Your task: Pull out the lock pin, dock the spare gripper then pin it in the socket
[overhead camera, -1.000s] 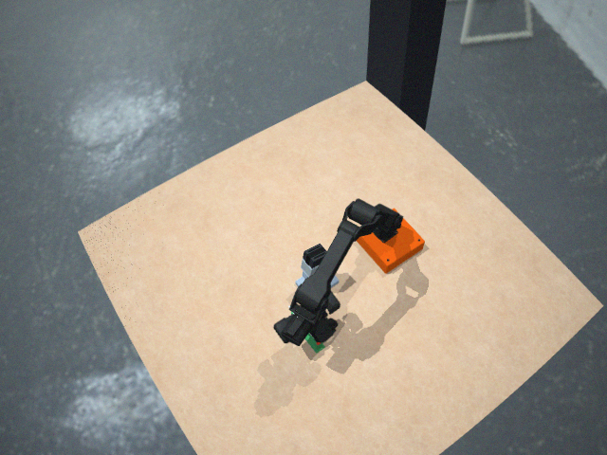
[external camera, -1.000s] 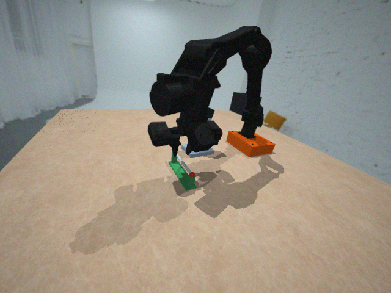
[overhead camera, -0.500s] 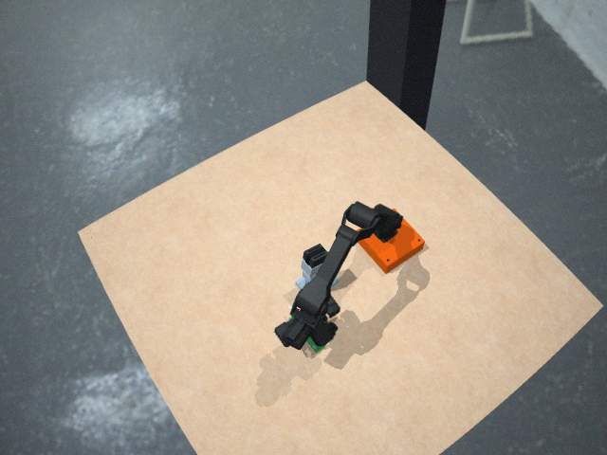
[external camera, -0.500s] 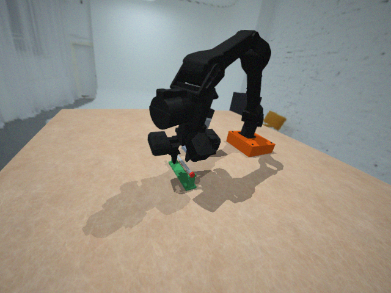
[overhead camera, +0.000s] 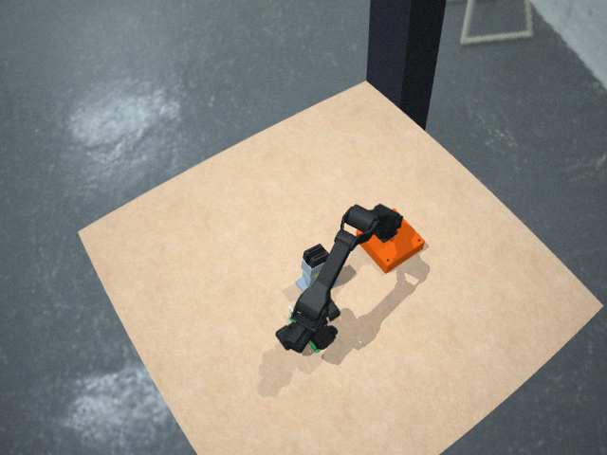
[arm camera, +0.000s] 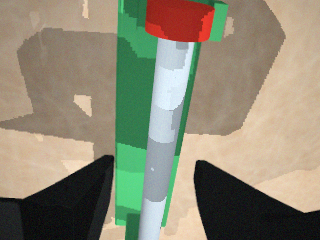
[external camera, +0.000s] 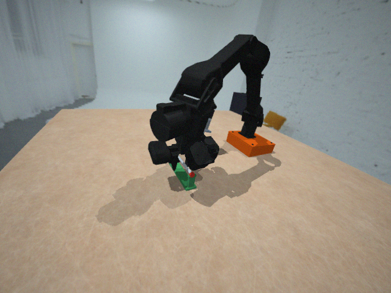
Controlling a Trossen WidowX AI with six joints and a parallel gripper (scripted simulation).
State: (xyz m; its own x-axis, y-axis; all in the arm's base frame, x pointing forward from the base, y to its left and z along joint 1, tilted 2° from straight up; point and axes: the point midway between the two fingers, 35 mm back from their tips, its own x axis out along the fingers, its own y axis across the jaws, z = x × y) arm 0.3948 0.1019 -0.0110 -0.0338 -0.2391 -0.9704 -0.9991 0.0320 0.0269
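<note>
Right now the green cradle is 1 cm to the left of my gripper tip and 1 cm above it. From my gripper tip the other things lie so: spare gripper (12 cm behind, 11 cm to the right, 11 cm above); mount (12 cm behind, 10 cm to the right, 3 cm above).
</note>
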